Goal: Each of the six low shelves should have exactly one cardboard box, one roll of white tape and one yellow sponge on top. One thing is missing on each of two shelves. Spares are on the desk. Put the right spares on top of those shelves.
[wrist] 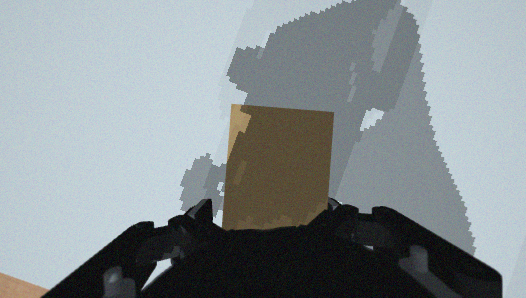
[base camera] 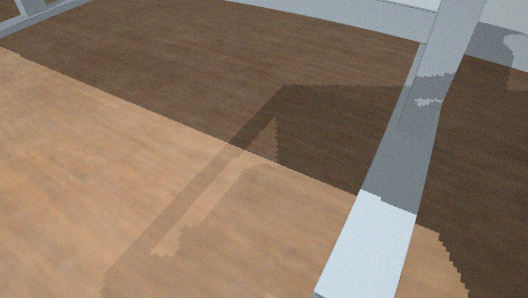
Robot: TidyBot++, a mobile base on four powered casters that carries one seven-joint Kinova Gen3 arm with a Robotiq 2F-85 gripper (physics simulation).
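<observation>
In the wrist view, a cardboard box (wrist: 280,165) lies on the pale desk top (wrist: 100,100), mostly in shadow, with its upper left corner lit. My gripper (wrist: 263,206) is open, with one finger at the left and one at the right of the box's near part. The box's sides run nearly in line with the fingers. Its near end is hidden behind the dark gripper body. Whether the fingertips reach down beside the box is hard to tell. Tape, sponges and the low shelves do not show in the wrist view.
In the base camera view, a pale leg (base camera: 370,235) of a piece of furniture stands close at the right, and a pale rail (base camera: 340,17) runs along the back. Wooden floor (base camera: 100,150) lies below, crossed by shadows. Another pale frame part (base camera: 45,17) is at the upper left.
</observation>
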